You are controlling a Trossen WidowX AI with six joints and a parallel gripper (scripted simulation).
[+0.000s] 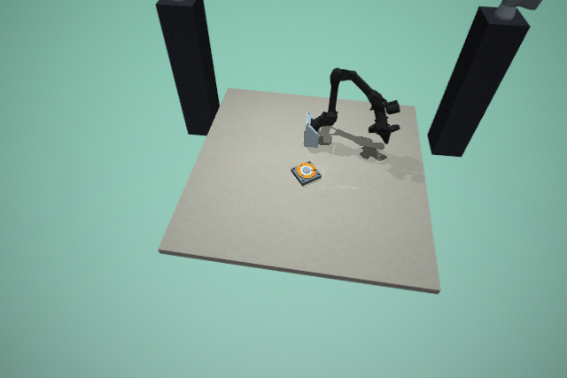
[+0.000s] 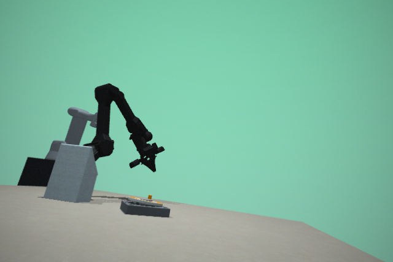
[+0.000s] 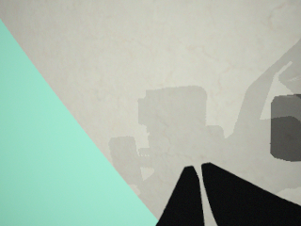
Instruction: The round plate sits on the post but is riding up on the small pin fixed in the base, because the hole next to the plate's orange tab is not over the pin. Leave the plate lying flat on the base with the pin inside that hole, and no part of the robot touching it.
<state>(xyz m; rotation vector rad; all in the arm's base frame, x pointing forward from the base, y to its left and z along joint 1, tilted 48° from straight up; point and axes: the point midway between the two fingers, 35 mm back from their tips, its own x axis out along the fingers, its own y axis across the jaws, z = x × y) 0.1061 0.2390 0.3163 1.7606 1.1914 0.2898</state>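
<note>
Right now my gripper tip is 150 mm short of the square base, 430 mm to the left of it and 120 mm above it.
</note>
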